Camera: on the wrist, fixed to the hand. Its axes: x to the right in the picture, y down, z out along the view.
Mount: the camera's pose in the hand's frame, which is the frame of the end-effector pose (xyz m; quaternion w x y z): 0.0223 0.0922 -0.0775 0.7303 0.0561 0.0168 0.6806
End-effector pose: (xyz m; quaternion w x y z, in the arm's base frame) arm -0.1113 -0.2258 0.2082 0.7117 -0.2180 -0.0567 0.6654
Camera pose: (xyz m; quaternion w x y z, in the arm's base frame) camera -0.1652 -0.2205 0.0983 0.0801 -0.1690 0.1562 0.9698
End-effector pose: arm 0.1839 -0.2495 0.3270 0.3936 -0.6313 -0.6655 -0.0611
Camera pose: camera 0.3028 -0.2586 0.3550 0.3756 -0.8908 -0.0532 0.2500
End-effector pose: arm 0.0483 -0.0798 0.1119 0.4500 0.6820 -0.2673 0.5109
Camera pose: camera -0.0556 -0.0506 0.1699 0.0529 -0.3328 0.6231 -0.7058
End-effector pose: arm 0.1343 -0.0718 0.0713 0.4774 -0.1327 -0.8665 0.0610
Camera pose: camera 0.2042 0.0213 0.1096 0.3291 -0.6609 -0.5310 0.4158
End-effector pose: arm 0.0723 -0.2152 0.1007 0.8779 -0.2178 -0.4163 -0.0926
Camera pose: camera 0.1717 -0.1685 0.0465 0.7234 -0.3916 -0.1462 0.5496
